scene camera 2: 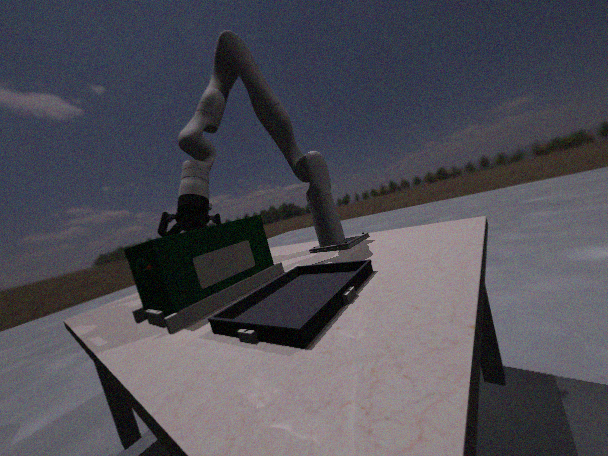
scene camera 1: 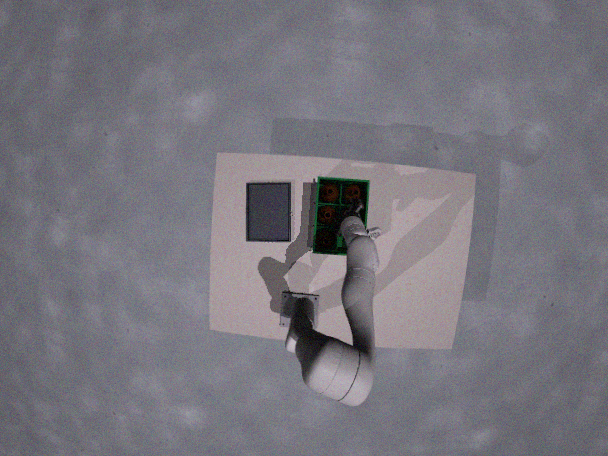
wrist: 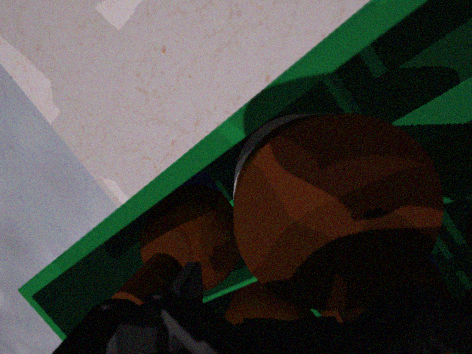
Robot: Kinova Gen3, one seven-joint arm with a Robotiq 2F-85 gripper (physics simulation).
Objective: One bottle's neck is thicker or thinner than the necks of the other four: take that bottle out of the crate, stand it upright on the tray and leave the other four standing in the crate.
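Places are measured from the arm's base along level axes (x ahead, y left, z up), in metres.
Where they show: gripper, fingertip midpoint: (scene camera 1: pixel 344 209) (wrist: pixel 278 275); arm's base, link origin: (scene camera 2: pixel 331 243) (scene camera 1: pixel 303 307).
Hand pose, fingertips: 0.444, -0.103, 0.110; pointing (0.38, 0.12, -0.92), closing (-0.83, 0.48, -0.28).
Each offset is from my fingertips to the top centre of the thing, as dx, dy, dz. "spot": to the spot under its first point. Level surfaces: height alone.
A green crate @(-0.029, +0.012, +0.050) (scene camera 1: pixel 342 179) (scene camera 2: pixel 162 280) (wrist: pixel 190 164) stands on the table, with orange-brown bottles upright in its cells @(+0.056, +0.063, +0.038) (scene camera 1: pixel 328 193) @(-0.029, +0.060, +0.038) (scene camera 1: pixel 326 213). My gripper (scene camera 1: pixel 354 208) (scene camera 2: pixel 188 223) (wrist: pixel 278 275) is open and reaches down to the crate's top, over the right column of cells. In the wrist view one bottle's round top @(spot: -0.056, -0.047, +0.030) (wrist: pixel 324 182) fills the middle, very close, with a finger on either side of it. A second bottle @(+0.065, -0.030, +0.038) (wrist: pixel 179 236) stands beyond my left finger. The dark empty tray @(-0.049, +0.305, -0.100) (scene camera 1: pixel 268 185) (scene camera 2: pixel 274 337) lies beside the crate. Neck widths are hard to compare in this dim light.
The pale table @(dz -0.125) (scene camera 1: pixel 417 294) (scene camera 2: pixel 343 393) (wrist: pixel 133 76) carries the crate, the tray and the arm's base plate (scene camera 1: pixel 299 297) (scene camera 2: pixel 338 242). My arm arches over the crate's near right side. Grey floor lies around the table.
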